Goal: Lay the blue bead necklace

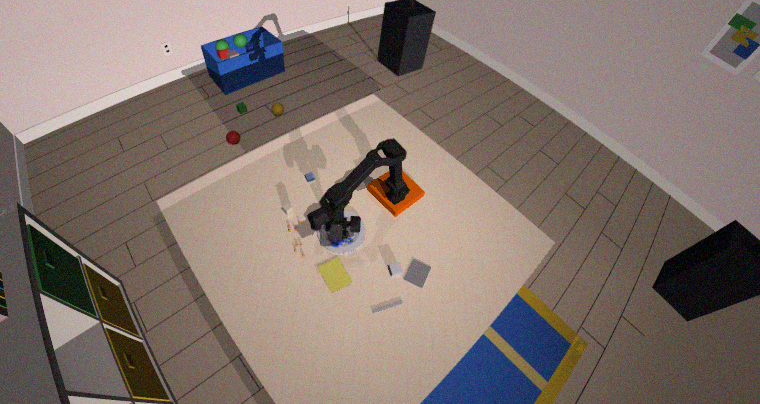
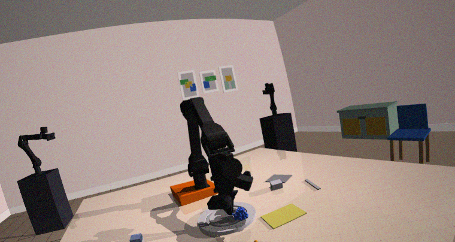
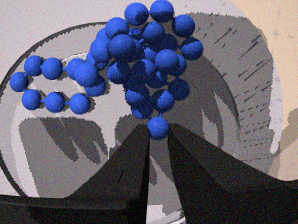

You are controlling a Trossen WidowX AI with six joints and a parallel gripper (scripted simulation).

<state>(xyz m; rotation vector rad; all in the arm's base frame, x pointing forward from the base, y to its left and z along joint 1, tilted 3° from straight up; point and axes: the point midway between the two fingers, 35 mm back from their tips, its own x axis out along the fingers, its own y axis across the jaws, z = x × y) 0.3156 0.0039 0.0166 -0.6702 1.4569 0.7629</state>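
Right now my gripper tip is 3 cm past the round bead board, 2 cm above it and 1 cm to the left of it. Round my gripper tip: yellow sheet 14 cm to the left, 10 cm ahead, 3 cm below; small grey block 25 cm to the left, 11 cm behind, 2 cm below; pale cube 22 cm to the right, 10 cm ahead, 1 cm below.
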